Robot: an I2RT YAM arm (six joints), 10 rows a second.
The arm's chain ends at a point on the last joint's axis. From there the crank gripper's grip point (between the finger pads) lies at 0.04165 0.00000 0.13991 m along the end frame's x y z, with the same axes.
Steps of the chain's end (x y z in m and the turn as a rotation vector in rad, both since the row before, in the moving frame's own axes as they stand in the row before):
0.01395, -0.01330, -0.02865, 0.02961, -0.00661, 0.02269
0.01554, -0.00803, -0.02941, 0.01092, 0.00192, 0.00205
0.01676, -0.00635, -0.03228, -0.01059, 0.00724, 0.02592
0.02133, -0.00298, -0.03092, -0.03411, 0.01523, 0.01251
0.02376, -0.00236, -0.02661, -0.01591, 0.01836, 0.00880
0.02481, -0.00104, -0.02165, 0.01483, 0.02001, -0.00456
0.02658, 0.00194, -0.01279, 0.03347, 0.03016, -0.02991
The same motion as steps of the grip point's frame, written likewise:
0.01306, -0.01651, -0.02843, 0.02961, -0.00661, 0.02269
0.01581, -0.00947, -0.02950, 0.01092, 0.00192, 0.00205
0.01774, -0.00378, -0.03260, -0.01059, 0.00724, 0.02592
0.02342, 0.00231, -0.03166, -0.03411, 0.01523, 0.01251
0.02631, 0.00024, -0.02742, -0.01591, 0.01836, 0.00880
0.02760, -0.00330, -0.02253, 0.01483, 0.02001, -0.00456
0.03069, -0.00403, -0.01421, 0.03347, 0.03016, -0.02991

